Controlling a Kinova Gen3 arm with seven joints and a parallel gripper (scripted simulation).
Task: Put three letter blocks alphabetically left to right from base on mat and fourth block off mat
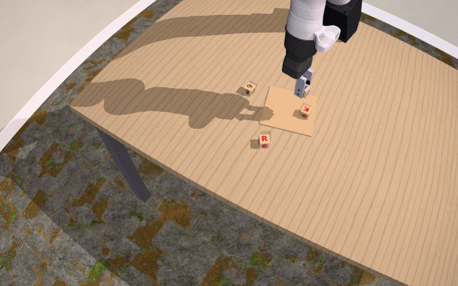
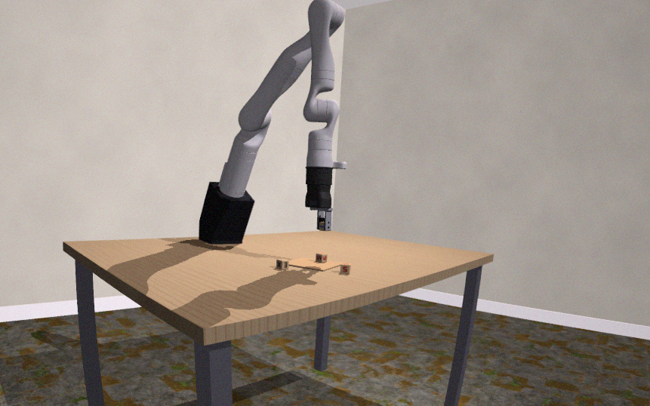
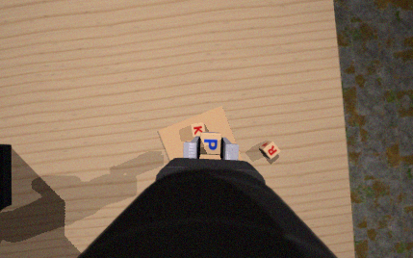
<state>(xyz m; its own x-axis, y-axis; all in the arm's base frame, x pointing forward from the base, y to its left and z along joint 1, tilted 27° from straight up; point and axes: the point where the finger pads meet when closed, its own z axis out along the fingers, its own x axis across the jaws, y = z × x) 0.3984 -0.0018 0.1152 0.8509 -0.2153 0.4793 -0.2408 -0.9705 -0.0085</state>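
The tan mat is 2 cm behind my hand, 2 cm to the right of it and 12 cm below it. Round my hand: block (3 cm behind, 15 cm to the right, 11 cm below).
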